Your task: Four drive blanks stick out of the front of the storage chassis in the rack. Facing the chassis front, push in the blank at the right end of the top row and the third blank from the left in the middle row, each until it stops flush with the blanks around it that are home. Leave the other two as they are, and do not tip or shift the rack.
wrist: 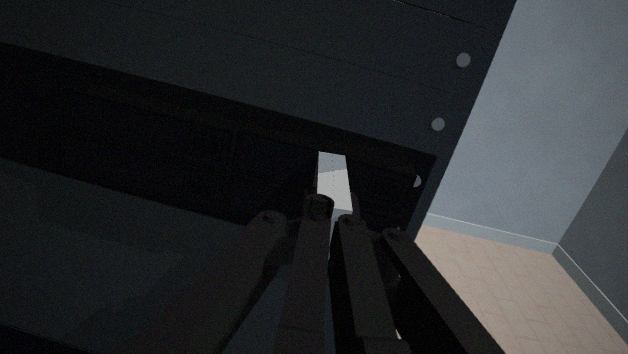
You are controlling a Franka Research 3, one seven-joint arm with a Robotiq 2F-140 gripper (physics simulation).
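My gripper [327, 174] is shut and empty, its pale fingertips together at the middle of the wrist view. The tips are in front of the right part of the chassis front [200, 145], a very dark band that runs slantwise across the view. Faint seams between drive blanks show on it. It is too dark to tell which blanks stick out, or whether the fingertips touch one. The gripper's own linkage hides the area below the tips. The rack [280, 65] shows as dark panels above the band, with its right edge slanting down.
Pale round screw heads [463, 60] [438, 124] sit along the rack's right edge. Another dark, smooth surface [100, 250] lies below the band at the left. Beyond the rack at the right are a blue-grey wall [545, 110] and a tiled floor [520, 290].
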